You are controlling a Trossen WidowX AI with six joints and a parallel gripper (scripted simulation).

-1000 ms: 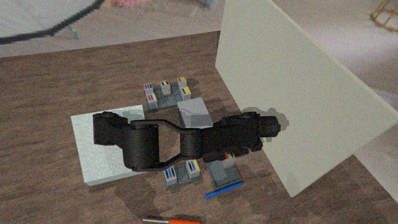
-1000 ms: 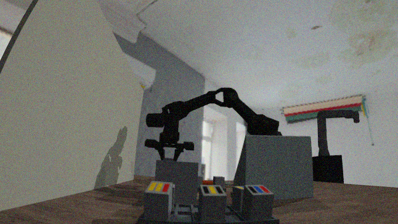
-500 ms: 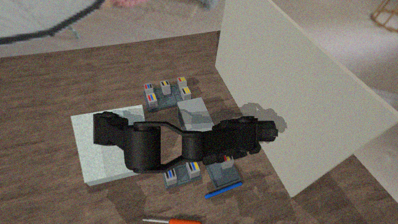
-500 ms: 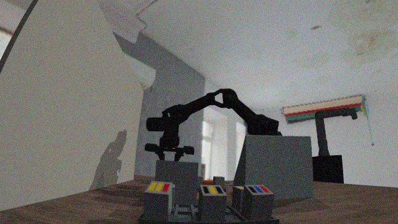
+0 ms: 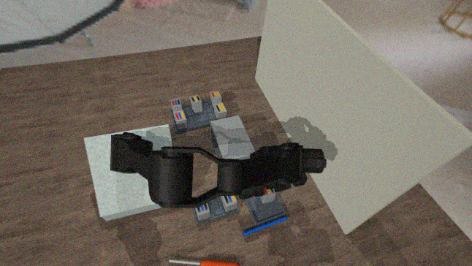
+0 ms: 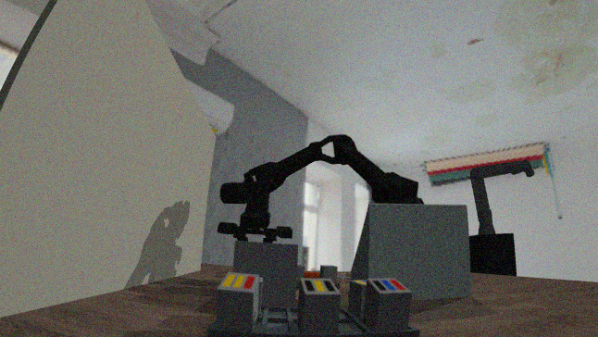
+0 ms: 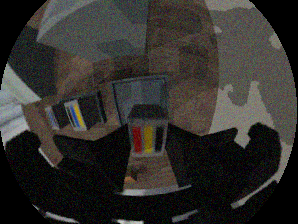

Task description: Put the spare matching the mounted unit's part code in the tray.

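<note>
Right now the flat grey tray is 10 mm behind my gripper tip and 40 mm below it. Round my gripper tip: wall panel 170 mm ahead, 200 mm to the left, 180 mm above; then grey mounted unit 60 mm behind, 190 mm to the left, 10 mm above; then grey spare 20 mm above.
</note>
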